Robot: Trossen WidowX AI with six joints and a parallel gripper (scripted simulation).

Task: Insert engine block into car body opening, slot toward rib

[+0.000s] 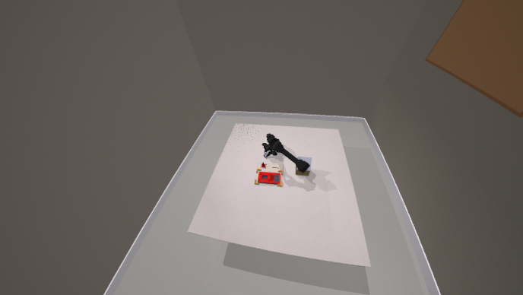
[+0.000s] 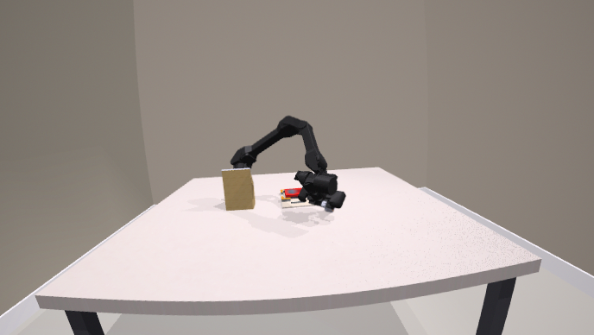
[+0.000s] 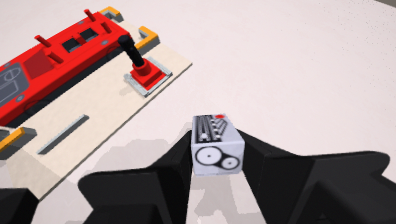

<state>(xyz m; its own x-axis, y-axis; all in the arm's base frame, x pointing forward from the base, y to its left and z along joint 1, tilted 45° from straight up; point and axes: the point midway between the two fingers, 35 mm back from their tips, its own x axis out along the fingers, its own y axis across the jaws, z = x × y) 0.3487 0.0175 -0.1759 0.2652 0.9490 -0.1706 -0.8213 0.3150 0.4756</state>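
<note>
The engine block is 1 cm to the right of my gripper tip, 1 cm behind it and 1 cm above it. The rest, counted from my gripper tip: cream base board (20 cm to the left, 9 cm behind, 1 cm below); then black peg (11 cm to the left, 2 cm behind, 2 cm above).
</note>
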